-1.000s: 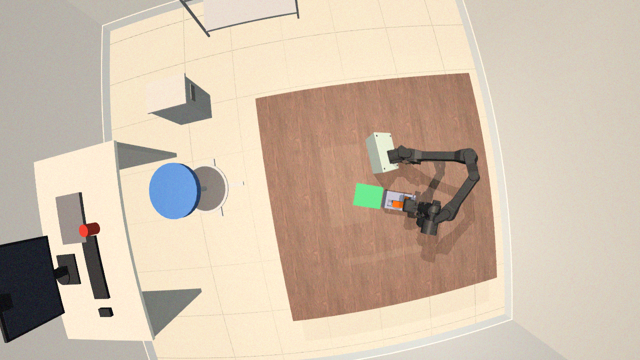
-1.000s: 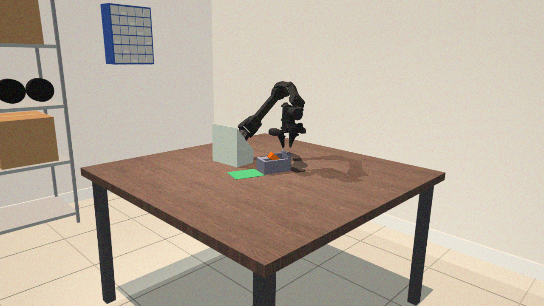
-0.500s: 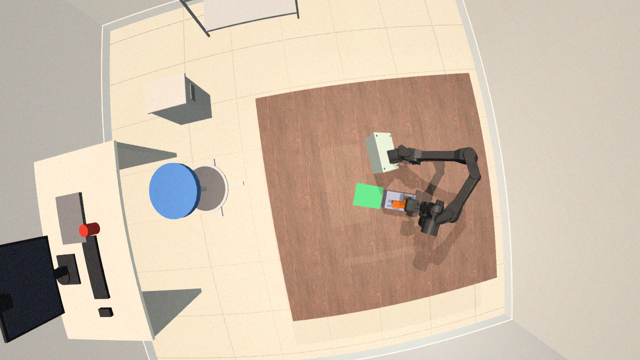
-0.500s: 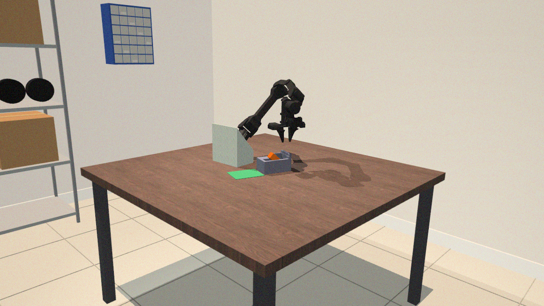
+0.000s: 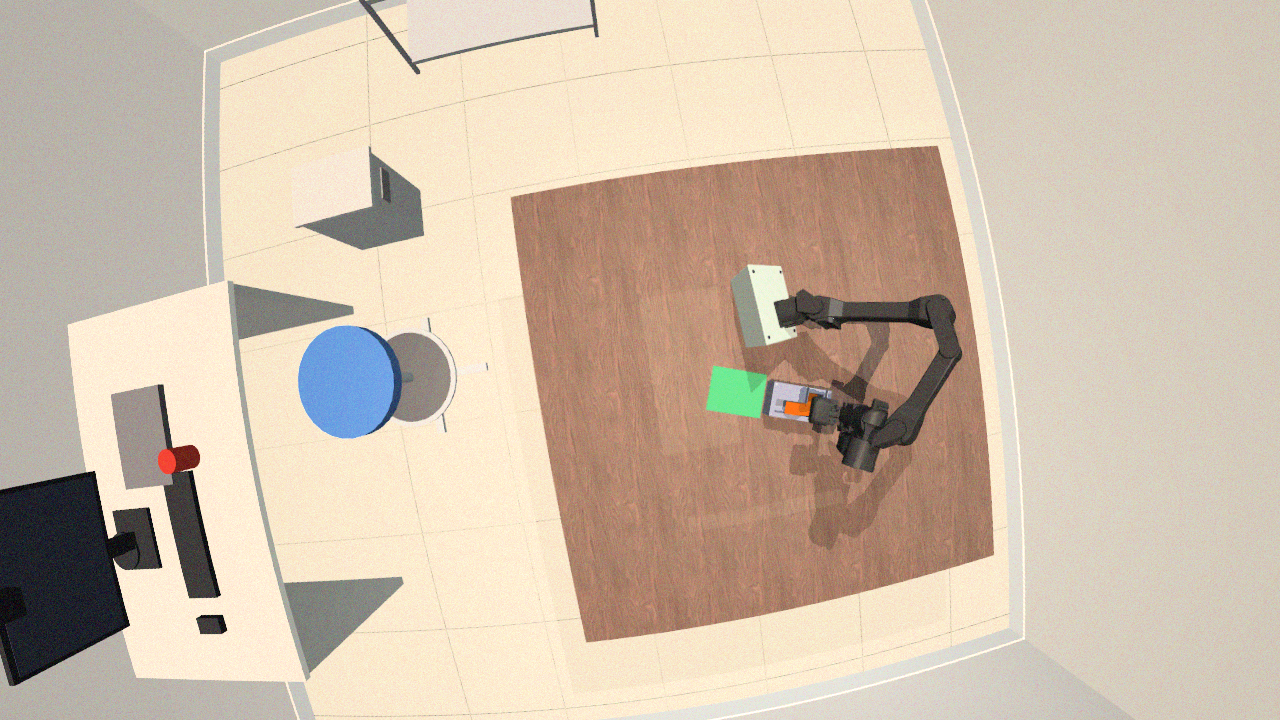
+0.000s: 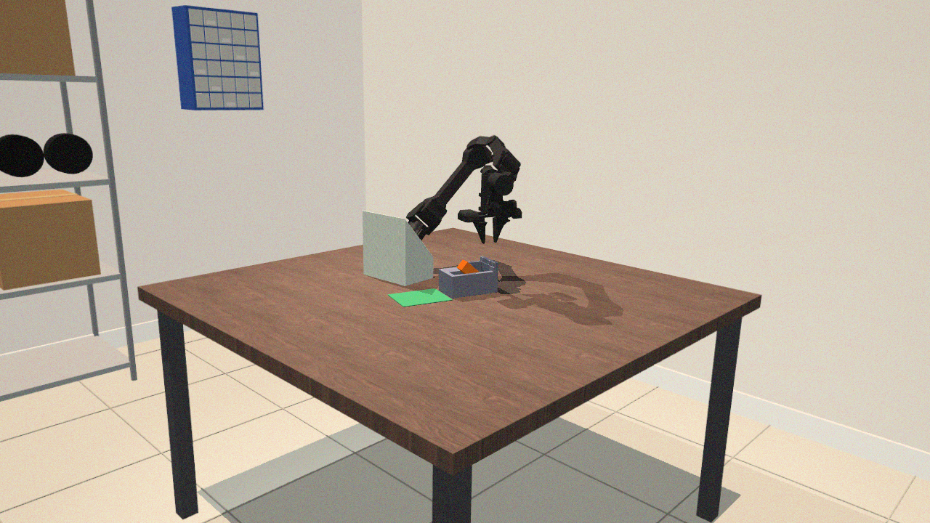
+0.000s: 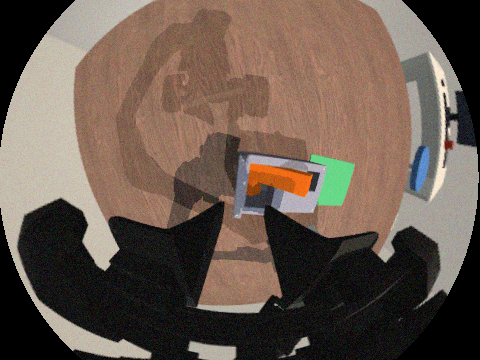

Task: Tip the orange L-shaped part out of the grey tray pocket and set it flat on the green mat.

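Now: gripper tip 100 mm above the orange L-shaped part, 40 mm to the left of it and 20 mm past it. From my gripper tip the other things lie so: green mat: 200 mm to the right, 160 mm below, 100 mm behind.
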